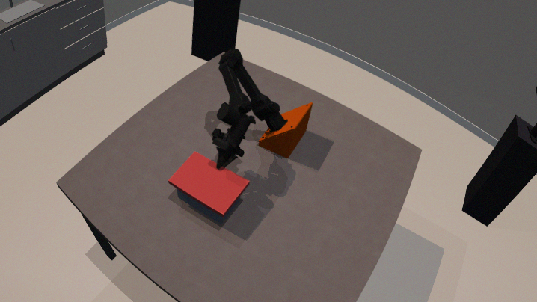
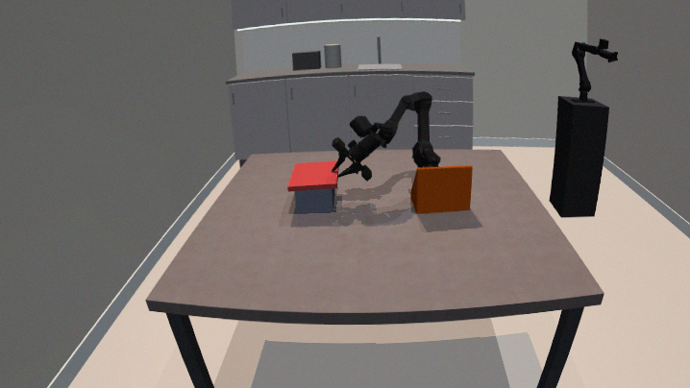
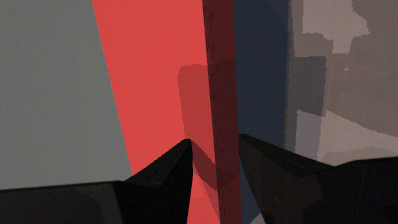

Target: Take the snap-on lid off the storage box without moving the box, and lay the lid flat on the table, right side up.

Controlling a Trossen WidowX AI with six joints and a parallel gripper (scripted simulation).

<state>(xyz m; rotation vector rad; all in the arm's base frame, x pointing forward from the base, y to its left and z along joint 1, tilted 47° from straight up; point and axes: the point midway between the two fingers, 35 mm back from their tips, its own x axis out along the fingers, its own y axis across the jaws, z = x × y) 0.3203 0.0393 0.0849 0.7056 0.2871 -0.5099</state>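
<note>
Right now the red lid is 70 mm ahead of my gripper tip and 10 mm to the left of it. Also, from my gripper tip: blue-grey storage box: 70 mm ahead, 50 mm below, 10 mm to the left.
</note>
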